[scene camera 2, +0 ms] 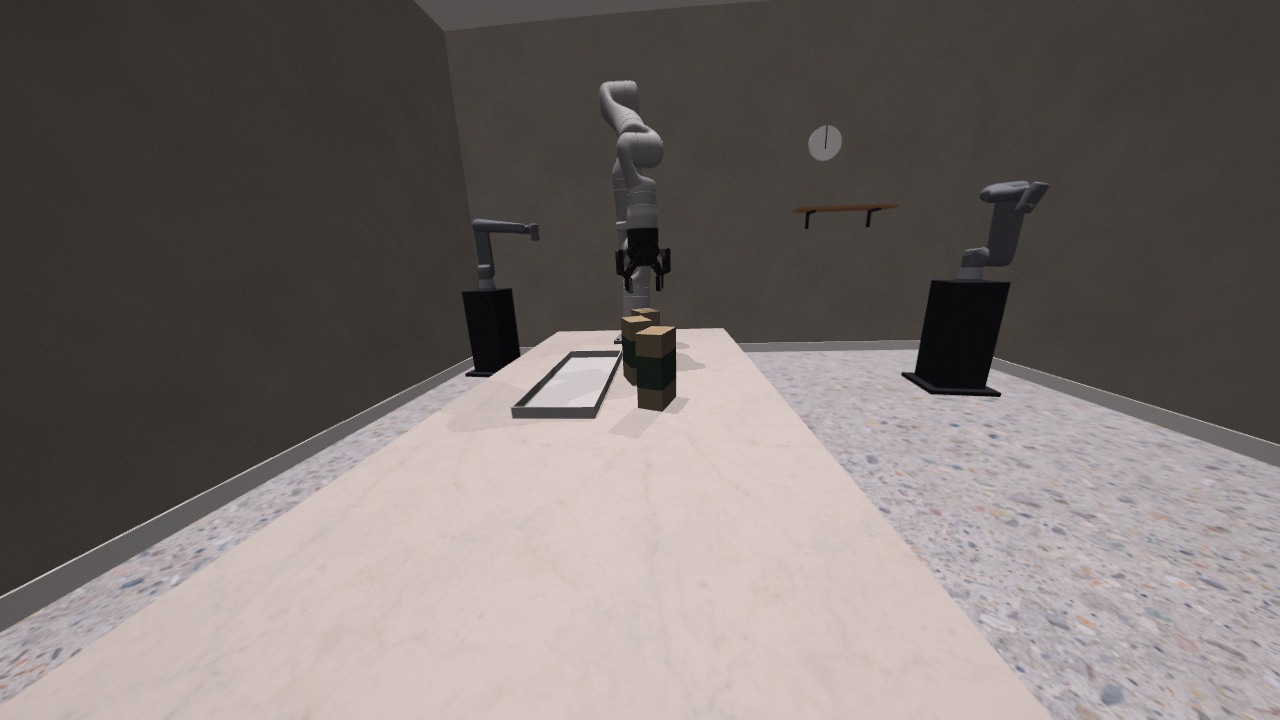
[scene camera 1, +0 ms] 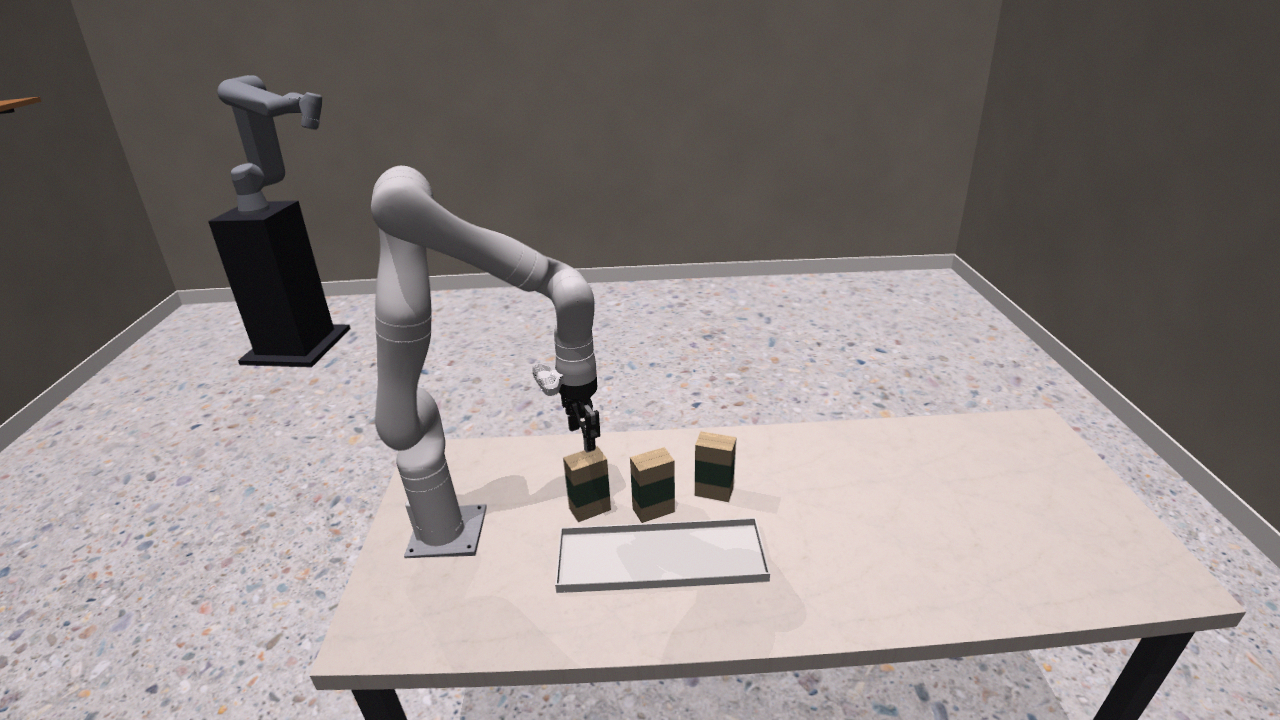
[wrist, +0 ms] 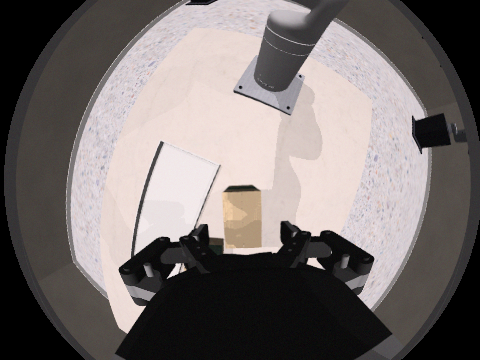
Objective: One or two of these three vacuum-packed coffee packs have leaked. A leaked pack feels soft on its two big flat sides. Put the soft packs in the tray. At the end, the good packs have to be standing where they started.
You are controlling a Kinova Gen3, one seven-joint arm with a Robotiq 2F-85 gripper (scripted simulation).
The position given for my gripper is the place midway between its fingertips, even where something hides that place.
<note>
I see my gripper (scene camera 2: pixel 644 292) and a grey-rimmed white tray (scene camera 1: pixel 671 554).
The grey-rimmed white tray also shows in scene camera 2 (scene camera 2: pixel 575 387) and in the wrist view (wrist: pixel 173 191). My gripper is seen too in scene camera 1 (scene camera 1: pixel 582 439) and in the wrist view (wrist: pixel 244 232).
</note>
